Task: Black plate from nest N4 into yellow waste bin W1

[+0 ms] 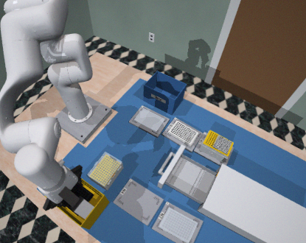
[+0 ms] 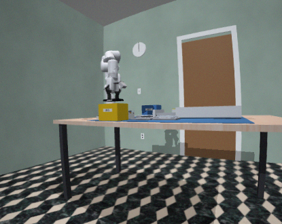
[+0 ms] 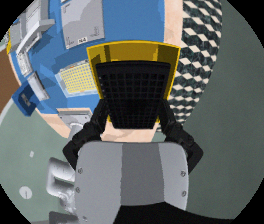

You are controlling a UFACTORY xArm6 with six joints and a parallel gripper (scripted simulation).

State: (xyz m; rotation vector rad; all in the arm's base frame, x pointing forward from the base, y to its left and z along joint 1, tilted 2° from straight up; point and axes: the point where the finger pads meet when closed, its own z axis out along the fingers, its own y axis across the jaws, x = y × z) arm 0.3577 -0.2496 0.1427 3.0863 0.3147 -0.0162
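Now: the black plate 1 cm below my hand. From my hand the other things lie so: cooler drawer (38 cm to the left, 26 cm ahead, 14 cm below); then yellow waste bin W1 (12 cm below); then white plate (33 cm ahead, 20 cm to the left, 14 cm below).
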